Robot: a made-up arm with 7 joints.
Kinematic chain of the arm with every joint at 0, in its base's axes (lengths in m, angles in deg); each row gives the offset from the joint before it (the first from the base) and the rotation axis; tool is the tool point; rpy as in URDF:
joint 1: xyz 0 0 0.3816 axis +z
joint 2: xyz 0 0 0 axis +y
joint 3: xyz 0 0 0.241 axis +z
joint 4: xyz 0.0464 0 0 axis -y
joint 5: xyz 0.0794 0 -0.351 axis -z
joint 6: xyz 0 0 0 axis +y
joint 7: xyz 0.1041 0 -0.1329 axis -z
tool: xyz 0 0 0 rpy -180 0 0
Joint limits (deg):
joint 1: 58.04..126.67
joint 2: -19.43..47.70
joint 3: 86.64..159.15
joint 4: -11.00..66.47
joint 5: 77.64..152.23
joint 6: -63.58..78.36
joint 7: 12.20..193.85
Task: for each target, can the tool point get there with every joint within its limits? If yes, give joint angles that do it. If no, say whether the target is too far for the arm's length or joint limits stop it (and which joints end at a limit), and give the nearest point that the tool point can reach.
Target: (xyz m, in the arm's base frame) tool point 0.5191 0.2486 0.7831
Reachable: no: joint limits stop it (at a limit: joint 1, joint 2, joint 3, joint 4, joint 6) | nearest point 0.1076 0.1127 0.3630 | short by 0.604 m
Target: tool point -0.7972 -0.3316 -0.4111
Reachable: no: too far | nearest point -0.3818 -0.1908 0.1730 | short by 0.730 m
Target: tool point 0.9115 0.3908 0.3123
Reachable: no: too far | nearest point 0.1334 0.1216 0.2778 | short by 0.824 m
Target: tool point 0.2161 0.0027 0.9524
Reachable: no: joint limits stop it (at a limit: joint 1, joint 2, joint 3, joint 4, joint 6) | nearest point 0.0729 -0.2522 0.8794 | short by 0.301 m
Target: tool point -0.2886 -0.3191 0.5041
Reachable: yes | joints 88.27 39.63 134.35 33.70 135.86 58.72 176.39
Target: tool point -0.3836 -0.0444 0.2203
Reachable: yes | joints 87.09 -1.77 95.23 29.41 120.00 51.44 37.69
